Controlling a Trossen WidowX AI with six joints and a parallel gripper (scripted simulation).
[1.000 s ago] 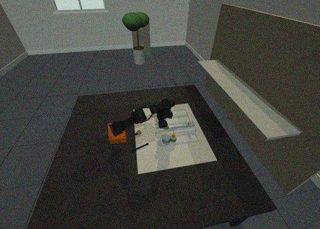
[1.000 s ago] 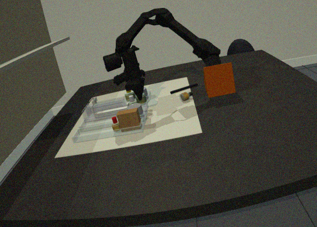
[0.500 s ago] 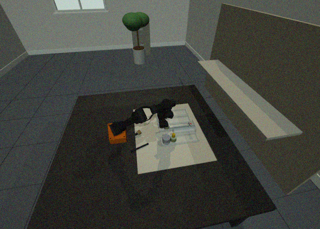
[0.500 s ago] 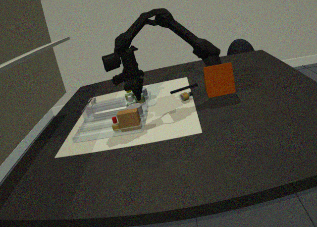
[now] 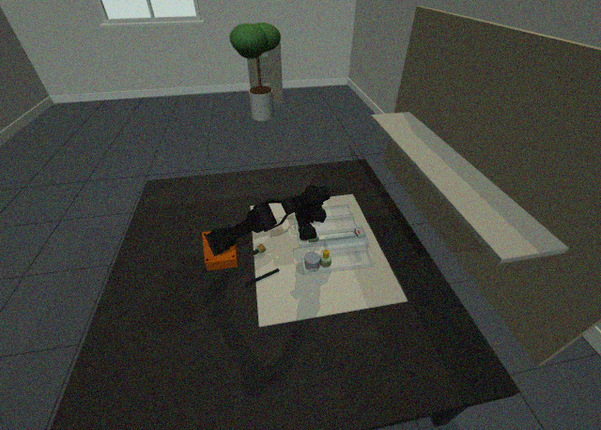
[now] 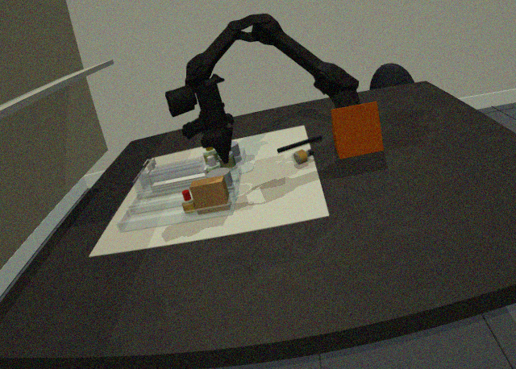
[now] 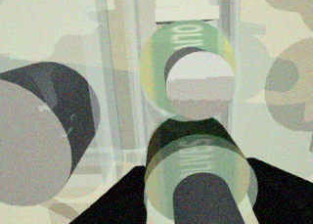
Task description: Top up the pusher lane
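The clear lane rack is 150 mm ahead of my gripper tip, 10 mm to the right of it and 30 mm below it. Round my gripper tip: black stick (170 mm behind, 170 mm to the right, 50 mm below); then brown box (10 mm ahead, 170 mm to the left, 10 mm below); then pusher plate (150 mm ahead, 20 mm to the right).
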